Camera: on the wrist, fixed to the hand. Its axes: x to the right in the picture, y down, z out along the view.
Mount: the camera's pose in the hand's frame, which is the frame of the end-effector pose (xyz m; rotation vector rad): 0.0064 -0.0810 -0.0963 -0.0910 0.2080 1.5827
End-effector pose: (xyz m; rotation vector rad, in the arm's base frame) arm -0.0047 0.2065 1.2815 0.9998 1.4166 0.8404
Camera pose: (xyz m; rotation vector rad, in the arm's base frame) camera -0.1089 0.1868 1.2135 1.9715 0.4630 2.1198
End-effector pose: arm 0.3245 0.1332 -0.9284 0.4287 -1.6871 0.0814
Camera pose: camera 0.4407 0.0851 -0.9213 -1.0256 -1.4301 1.1345
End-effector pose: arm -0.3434 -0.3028 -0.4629 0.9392 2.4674 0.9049
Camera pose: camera -0.4353 -0.3875 -0.4471 -2.3036 -1.0637 -1.1712
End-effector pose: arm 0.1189 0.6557 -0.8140 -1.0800 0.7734 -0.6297
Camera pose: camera 0.0386 0.5716 -0.7655 -0.2177 1.5260 0.6647
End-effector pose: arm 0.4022 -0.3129 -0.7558 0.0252 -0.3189 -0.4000
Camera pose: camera 0.4070 -0.3937 -0.8524 -0.2637 -0.0435 1.1529
